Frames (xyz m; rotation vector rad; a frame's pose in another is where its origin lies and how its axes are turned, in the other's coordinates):
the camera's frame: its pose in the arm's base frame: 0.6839 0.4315 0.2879 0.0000 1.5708 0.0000
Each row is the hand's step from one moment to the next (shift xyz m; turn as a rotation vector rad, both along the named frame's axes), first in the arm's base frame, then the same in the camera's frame.
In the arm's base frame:
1: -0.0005 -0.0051 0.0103 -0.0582 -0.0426 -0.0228
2: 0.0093 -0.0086 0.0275 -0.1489 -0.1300 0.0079
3: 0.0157 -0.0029 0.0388 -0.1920 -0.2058 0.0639
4: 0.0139 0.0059 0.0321 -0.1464 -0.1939 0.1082
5: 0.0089 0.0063 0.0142 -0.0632 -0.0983 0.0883
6: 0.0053 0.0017 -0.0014 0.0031 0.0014 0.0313
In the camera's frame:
1: -0.0103 -0.0051 -0.0005 0.0228 -0.0426 -0.0582
2: -0.0275 -0.0086 0.0093 -0.0079 -0.1300 -0.1489
3: -0.0388 -0.0029 0.0157 -0.0639 -0.2058 -0.1920
4: -0.0321 0.0059 0.0139 -0.1082 -0.1939 -0.1464
5: -0.0142 0.0063 0.0089 -0.0883 -0.0983 -0.0632
6: 0.0014 0.0017 0.0053 -0.0313 0.0014 0.0031

